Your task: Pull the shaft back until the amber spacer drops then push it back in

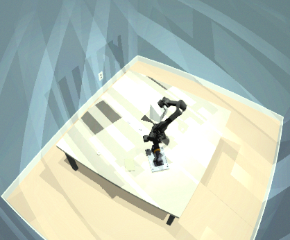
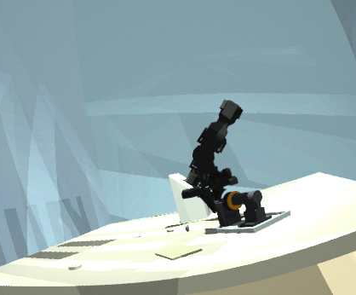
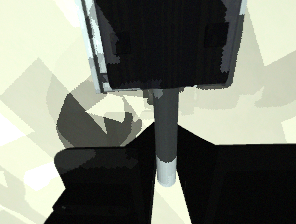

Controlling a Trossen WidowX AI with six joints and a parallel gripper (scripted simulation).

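My gripper tip is 50 mm to the right of the grey shaft, 50 mm short of it and 30 mm below it. Also, from my gripper tip: flat pale patch: 280 mm ahead, 60 mm to the right, 40 mm below; then amber spacer: 80 mm to the left, 80 mm ahead, 30 mm above.
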